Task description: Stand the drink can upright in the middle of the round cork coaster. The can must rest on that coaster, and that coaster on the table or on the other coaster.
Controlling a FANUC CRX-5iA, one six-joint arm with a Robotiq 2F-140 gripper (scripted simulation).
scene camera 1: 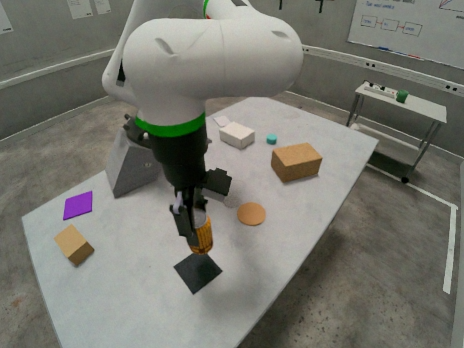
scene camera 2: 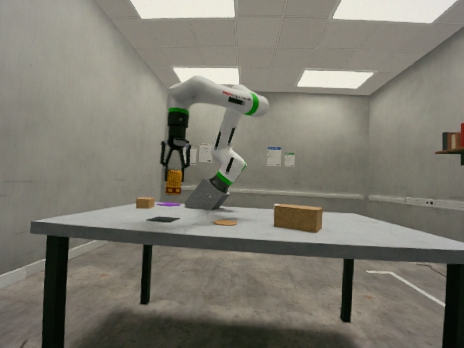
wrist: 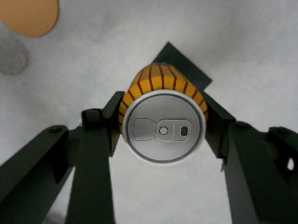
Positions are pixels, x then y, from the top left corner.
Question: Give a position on a drink can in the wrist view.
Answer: At 162,117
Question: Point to a dark square coaster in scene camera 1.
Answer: At 196,271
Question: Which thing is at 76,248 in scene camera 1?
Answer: A small tan cube.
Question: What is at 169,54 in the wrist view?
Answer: A dark square coaster.
